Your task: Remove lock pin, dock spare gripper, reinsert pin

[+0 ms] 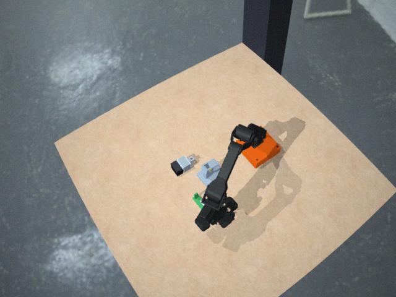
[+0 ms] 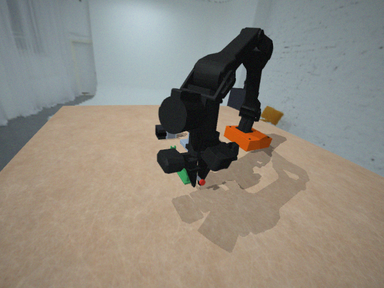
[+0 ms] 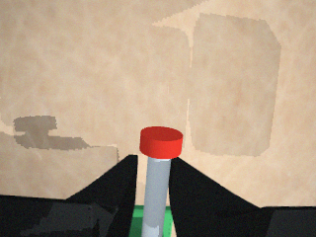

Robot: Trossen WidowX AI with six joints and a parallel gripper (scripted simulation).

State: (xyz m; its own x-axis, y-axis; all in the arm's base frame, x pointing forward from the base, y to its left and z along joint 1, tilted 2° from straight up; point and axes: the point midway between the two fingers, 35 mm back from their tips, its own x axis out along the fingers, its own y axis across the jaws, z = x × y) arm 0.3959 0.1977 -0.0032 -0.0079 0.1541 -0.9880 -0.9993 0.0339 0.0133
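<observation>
The green cradle is 10 cm to the right of my gripper tip. Round my gripper tip: spare gripper 33 cm to the right, 6 cm behind; then mount 21 cm to the right, 13 cm behind, 3 cm above.
</observation>
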